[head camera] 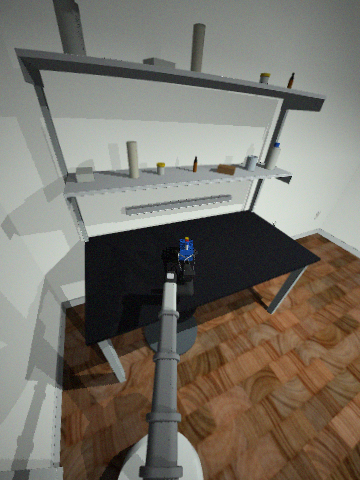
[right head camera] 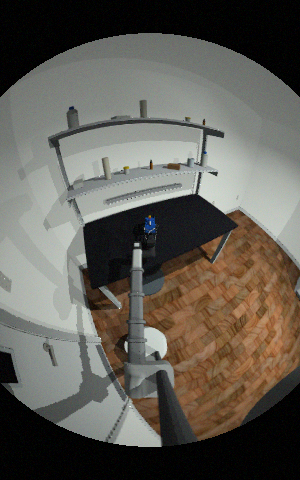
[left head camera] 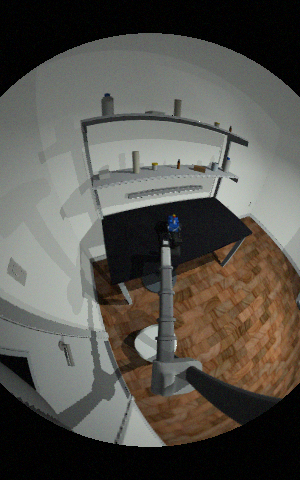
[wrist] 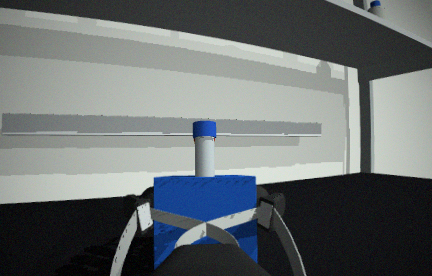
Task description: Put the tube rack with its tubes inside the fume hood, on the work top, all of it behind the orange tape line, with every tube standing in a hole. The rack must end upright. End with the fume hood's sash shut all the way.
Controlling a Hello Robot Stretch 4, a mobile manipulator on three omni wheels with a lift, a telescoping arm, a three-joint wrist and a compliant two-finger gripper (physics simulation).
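Places are measured from the robot's base along level axes (x ahead, y left, z up), in metres.
Pixels of known places: gripper, fingertip midpoint: (head camera: 186,249) (right head camera: 149,224) (left head camera: 172,223) (wrist: 205,200); robot's base, origin of the base link: (right head camera: 146,344) (left head camera: 154,342).
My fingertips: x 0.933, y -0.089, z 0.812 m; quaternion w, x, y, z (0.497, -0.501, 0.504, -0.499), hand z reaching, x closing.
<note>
Ahead of a thing's pixels: the offset from my fingertips to its top centre. Level surfaces: height alone.
The blue tube rack (head camera: 186,246) (left head camera: 173,222) (right head camera: 149,223) (wrist: 205,192) is at the black bench's middle, with its front face toward the wrist camera. A white tube with a blue cap @[0.000 m left, 0.029 m back, 0.075 m up] (wrist: 204,150) stands up from it, and slivers of red show behind the cap. In the head view a yellow and red cap @[0.000 m left, 0.003 m ahead, 0.072 m up] (head camera: 187,239) shows on top. My gripper (head camera: 187,256) (wrist: 205,200) is shut on the rack, with one finger pad at each side. The rack's underside is hidden, so I cannot tell how far it is off the bench. The fume hood and orange tape do not show.
The black bench @[0.078 m down] (head camera: 120,265) (left head camera: 125,235) (right head camera: 107,240) has shelves above it. The lower shelf (head camera: 107,184) holds bottles, jars and boxes; a grey rail (head camera: 177,205) (wrist: 100,124) runs along the wall. A round grey stool base (head camera: 185,341) is under the bench's front edge.
</note>
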